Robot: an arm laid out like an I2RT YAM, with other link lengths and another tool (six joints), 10 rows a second.
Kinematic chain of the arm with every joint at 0, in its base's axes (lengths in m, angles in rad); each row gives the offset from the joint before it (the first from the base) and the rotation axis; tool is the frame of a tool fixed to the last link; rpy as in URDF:
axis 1: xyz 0 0 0.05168 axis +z
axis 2: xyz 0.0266 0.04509 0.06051 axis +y
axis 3: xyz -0.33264 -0.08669 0 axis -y
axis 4: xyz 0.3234 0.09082 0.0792 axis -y
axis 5: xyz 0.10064 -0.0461 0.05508 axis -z
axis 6: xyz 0.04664 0 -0.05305 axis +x
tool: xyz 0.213 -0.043 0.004 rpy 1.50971 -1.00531 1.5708
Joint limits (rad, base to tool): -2.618..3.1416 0..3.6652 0..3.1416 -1.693..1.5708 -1.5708..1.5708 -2.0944..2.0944
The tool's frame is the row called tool.
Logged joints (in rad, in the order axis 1, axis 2, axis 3, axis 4, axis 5, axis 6), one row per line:
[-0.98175, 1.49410, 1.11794, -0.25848, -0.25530, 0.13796]
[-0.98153, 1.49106, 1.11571, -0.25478, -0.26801, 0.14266]
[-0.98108, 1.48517, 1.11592, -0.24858, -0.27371, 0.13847]
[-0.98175, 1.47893, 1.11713, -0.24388, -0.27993, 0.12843]
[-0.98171, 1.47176, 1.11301, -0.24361, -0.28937, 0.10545]
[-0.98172, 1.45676, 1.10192, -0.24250, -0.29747, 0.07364]
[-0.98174, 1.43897, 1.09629, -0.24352, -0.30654, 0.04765]
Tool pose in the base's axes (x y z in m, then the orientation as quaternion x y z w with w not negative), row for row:
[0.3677, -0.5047, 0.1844, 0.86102, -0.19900, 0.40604, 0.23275]
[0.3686, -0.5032, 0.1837, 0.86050, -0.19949, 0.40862, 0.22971]
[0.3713, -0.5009, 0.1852, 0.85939, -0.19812, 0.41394, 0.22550]
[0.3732, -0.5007, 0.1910, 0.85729, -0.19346, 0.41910, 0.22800]
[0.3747, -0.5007, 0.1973, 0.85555, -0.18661, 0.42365, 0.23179]
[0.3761, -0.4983, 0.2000, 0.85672, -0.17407, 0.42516, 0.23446]
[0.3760, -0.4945, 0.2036, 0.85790, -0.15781, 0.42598, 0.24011]
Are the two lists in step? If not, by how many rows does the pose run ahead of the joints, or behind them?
The pose runs 1 row behind the joints: the pose in row i belongs to the joints in row i - 1.
